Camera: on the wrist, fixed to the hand. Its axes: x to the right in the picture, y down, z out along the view.
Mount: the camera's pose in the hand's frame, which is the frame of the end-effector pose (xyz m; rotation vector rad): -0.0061 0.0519 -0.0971 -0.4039 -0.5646 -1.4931
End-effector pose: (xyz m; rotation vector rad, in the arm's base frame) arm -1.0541 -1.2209 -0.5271 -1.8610 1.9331 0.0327
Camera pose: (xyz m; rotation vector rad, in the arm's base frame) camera -1.1330 -1.2420 -0.4530 -2.6689 -0.0871 0.4241
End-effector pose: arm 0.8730 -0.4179 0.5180 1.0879 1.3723 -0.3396
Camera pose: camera 0.8513 -0.3189 0.5614 -0.5311 1.3915 -1.2469
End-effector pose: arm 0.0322 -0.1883 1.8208 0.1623 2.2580 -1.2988
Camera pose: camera 0.0187 -0.0789 1.8228 -2.0410 1.8775 -1.0948
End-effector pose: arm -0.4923 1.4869 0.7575 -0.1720 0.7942 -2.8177
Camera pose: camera -0.4939 1.4939 0.6475 1.1520 -0.6991 1.5811
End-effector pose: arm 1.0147 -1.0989 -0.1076 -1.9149 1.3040 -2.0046
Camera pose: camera 0.9086 -1.0790 -0.1300 2.2093 0.0463 0.5953
